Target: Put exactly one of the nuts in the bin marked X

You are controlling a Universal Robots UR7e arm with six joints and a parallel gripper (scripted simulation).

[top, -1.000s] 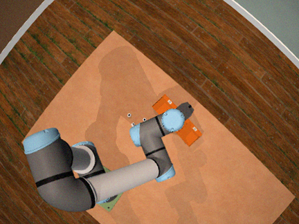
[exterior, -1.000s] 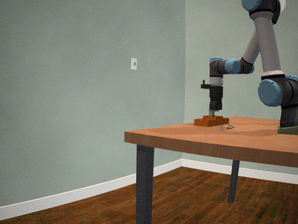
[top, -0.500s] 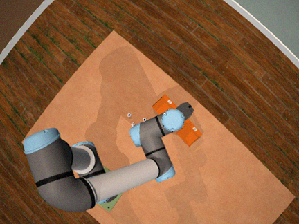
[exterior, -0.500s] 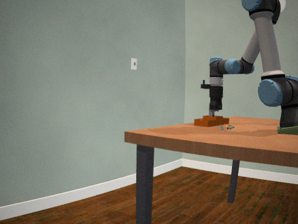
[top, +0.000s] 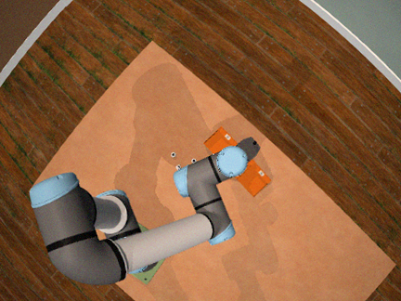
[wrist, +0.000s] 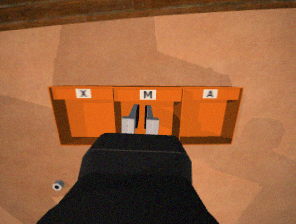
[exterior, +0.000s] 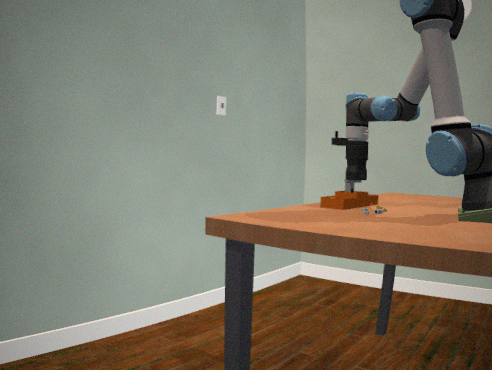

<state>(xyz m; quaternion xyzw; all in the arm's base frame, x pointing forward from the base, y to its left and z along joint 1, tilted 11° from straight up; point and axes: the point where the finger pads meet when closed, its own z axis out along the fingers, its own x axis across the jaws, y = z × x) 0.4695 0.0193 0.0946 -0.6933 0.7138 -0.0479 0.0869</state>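
The pale block lies 17 cm behind my hand, 11 cm to the left of it and 3 cm below it. From my hand the other things lie so: brass bolt (12 cm behind, 3 cm below); brass nut (16 cm behind, 5 cm to the left, 3 cm below).
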